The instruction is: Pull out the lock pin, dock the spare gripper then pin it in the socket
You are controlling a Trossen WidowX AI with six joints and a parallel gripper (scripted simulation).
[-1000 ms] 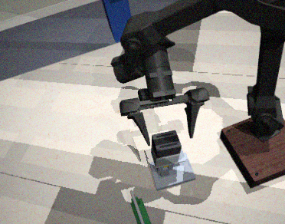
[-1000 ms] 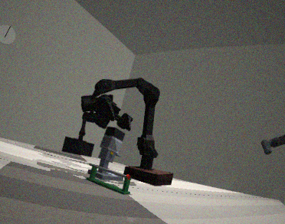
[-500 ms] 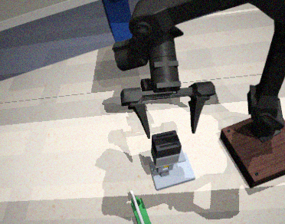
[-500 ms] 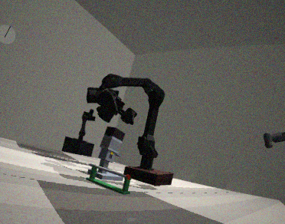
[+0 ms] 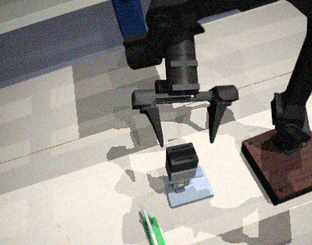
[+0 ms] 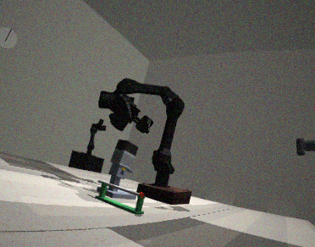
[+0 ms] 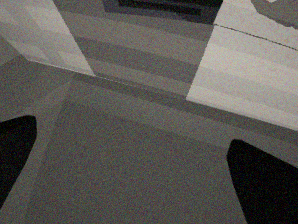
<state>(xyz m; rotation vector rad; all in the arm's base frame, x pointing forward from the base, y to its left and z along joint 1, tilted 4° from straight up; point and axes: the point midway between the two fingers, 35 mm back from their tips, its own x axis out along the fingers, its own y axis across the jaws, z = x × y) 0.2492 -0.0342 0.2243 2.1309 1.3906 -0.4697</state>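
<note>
Now: gripper tip 130 mm short of the green rack, 70 mm to the right of it and 220 mm above it. The rest, counted from my gripper tip: spare gripper: 10 mm ahead, 30 mm to the right, 120 mm below; then grey mount: 10 mm ahead, 20 mm to the right, 190 mm below.
</note>
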